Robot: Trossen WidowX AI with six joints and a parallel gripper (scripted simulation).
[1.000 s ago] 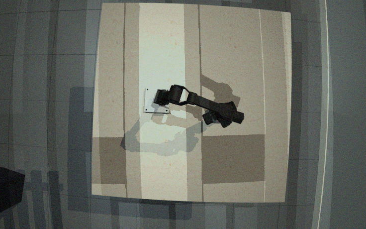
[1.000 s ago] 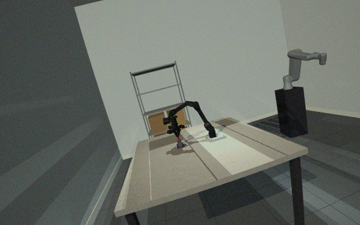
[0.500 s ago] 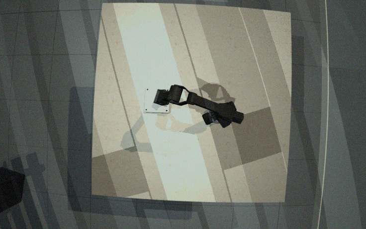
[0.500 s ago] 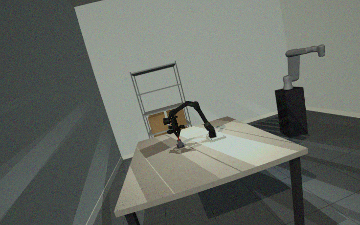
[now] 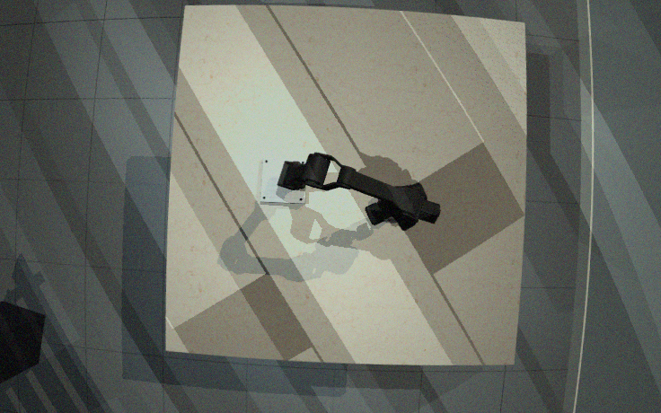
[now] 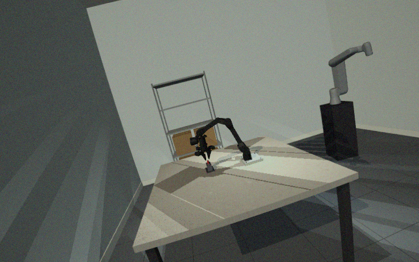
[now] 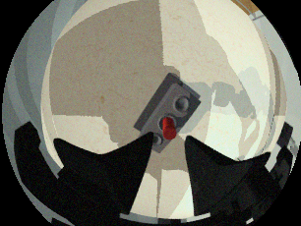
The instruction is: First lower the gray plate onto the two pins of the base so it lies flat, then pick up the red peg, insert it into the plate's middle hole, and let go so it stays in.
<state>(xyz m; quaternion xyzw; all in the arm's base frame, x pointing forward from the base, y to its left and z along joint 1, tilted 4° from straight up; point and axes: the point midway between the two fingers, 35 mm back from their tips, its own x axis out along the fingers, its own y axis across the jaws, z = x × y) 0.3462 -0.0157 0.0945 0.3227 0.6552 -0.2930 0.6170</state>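
The red peg is 50 mm below my gripper tip. Round my gripper tip: dark base (90 mm below); gray plate (50 mm below).
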